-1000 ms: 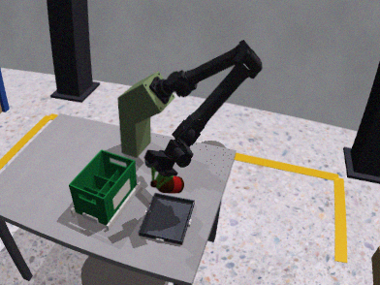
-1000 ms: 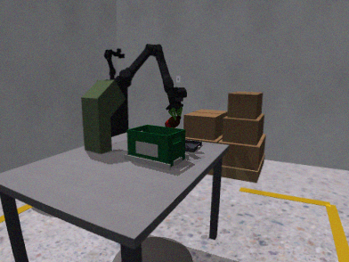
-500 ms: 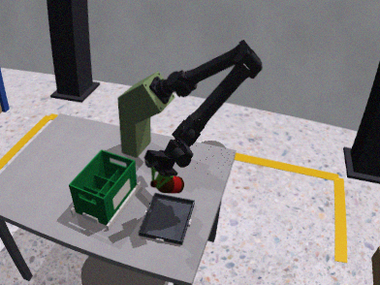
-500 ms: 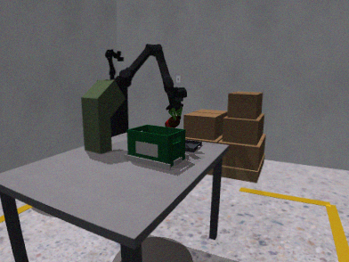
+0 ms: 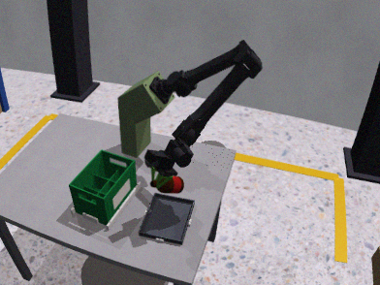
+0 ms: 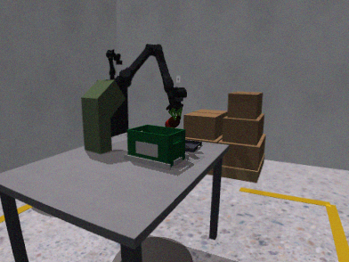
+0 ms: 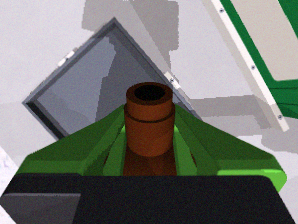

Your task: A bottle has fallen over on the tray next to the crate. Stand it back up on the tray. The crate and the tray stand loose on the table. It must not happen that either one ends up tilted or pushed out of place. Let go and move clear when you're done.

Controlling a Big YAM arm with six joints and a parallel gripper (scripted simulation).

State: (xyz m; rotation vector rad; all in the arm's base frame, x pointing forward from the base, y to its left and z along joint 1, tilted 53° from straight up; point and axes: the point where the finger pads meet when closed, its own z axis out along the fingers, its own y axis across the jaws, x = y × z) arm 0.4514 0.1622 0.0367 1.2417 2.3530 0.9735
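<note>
Right now my hand is 4 cm past the brown bottle, 3 cm to the right of it and 2 cm above it. The rest, counted from my hand: green crate: 2 cm behind, 26 cm to the right, 11 cm below; dark tray: 5 cm to the left, 19 cm below.
</note>
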